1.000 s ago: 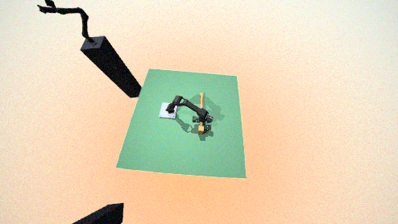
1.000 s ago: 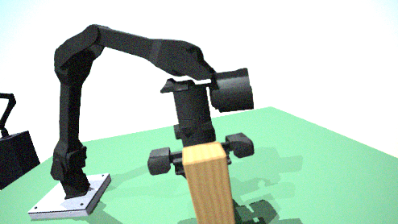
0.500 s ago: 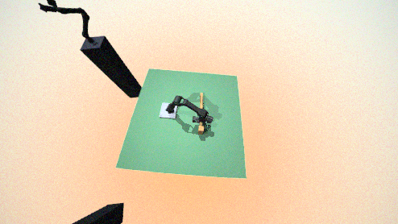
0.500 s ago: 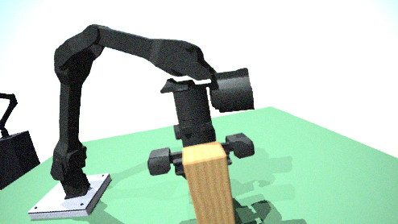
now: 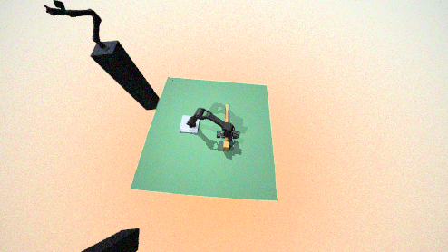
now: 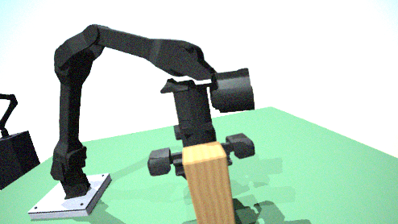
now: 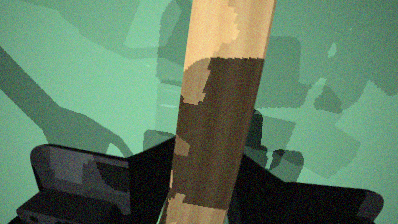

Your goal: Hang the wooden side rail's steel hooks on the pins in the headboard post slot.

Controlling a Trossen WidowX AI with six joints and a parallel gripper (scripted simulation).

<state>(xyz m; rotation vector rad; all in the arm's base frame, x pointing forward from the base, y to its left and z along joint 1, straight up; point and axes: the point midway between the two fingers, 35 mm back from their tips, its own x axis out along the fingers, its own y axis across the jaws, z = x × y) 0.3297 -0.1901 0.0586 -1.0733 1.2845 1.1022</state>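
Right now the wooden headboard post is 10 cm to the right of my gripper tip, 4 cm above it and 2 cm behind it.
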